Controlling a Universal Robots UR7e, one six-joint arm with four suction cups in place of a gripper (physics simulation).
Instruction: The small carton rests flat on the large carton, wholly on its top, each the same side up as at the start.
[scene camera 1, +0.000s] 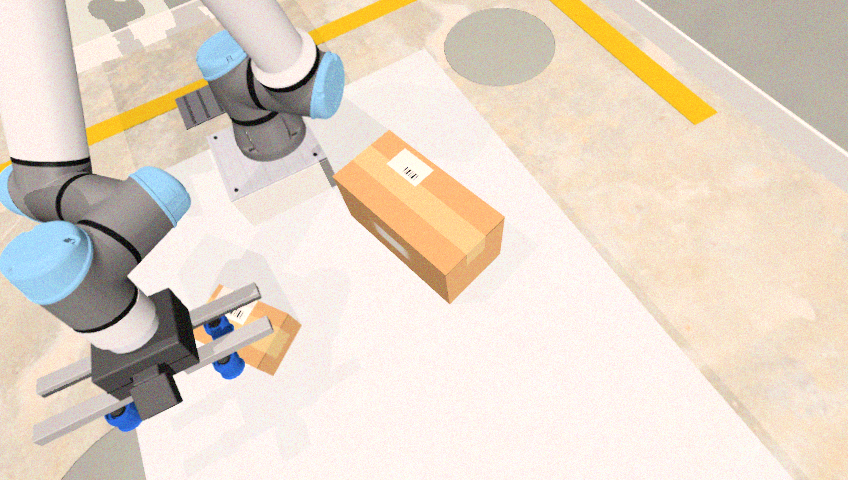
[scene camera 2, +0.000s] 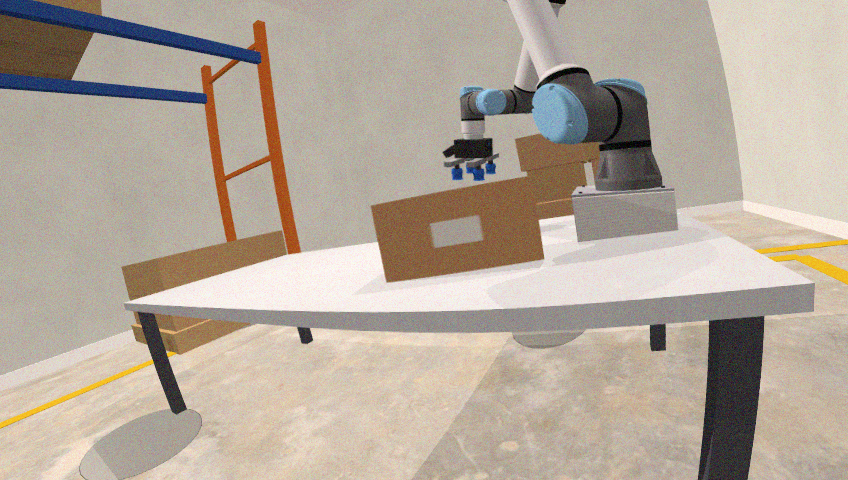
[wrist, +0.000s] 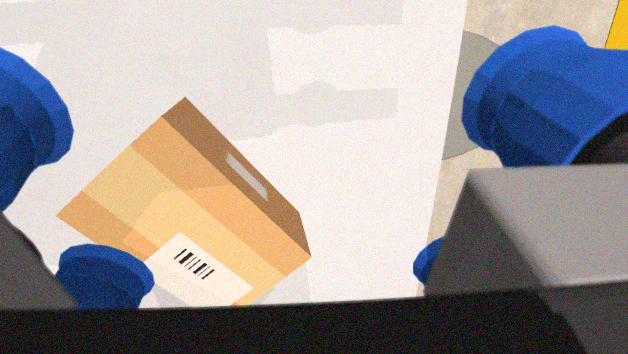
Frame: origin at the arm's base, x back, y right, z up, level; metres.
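Where they show: end effector, tool point: (scene camera 1: 180, 372) (scene camera 2: 474, 176) (wrist: 277, 202); arm's base, origin of the base link: (scene camera 1: 272, 135) (scene camera 2: 628, 187).
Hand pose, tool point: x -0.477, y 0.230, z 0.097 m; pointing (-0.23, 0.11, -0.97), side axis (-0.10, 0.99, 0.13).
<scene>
Each offset is from my tool point to the top centre of the thing. Level surfaces: height alone.
The large carton @[dz -0.039, dx +0.149, dy -0.441 m] (scene camera 1: 410, 202) (scene camera 2: 404, 243) stands on the white table, its top with tape and a barcode label facing up and bare. The small carton @[dz -0.115, dx +0.094, dy -0.051 m] (scene camera 1: 261, 312) (wrist: 200, 200) lies on the table apart from it, barcode label up, turned at an angle to my gripper. It does not show in scene camera 2, where the large carton blocks the view. My gripper (scene camera 1: 170, 371) (scene camera 2: 473, 171) is open: its blue suction cups hang in the air above the table, near and partly over the small carton, with nothing on them. Its rails and cups hide part of that carton in scene camera 1.
The arm's base block (scene camera 2: 624, 214) stands on the white table @[dz -0.191 m] (scene camera 1: 535, 386) (scene camera 2: 309, 285), close to one end of the large carton. Beyond the table are brown boxes (scene camera 2: 208, 258) and an orange and blue rack (scene camera 2: 276, 142).
</scene>
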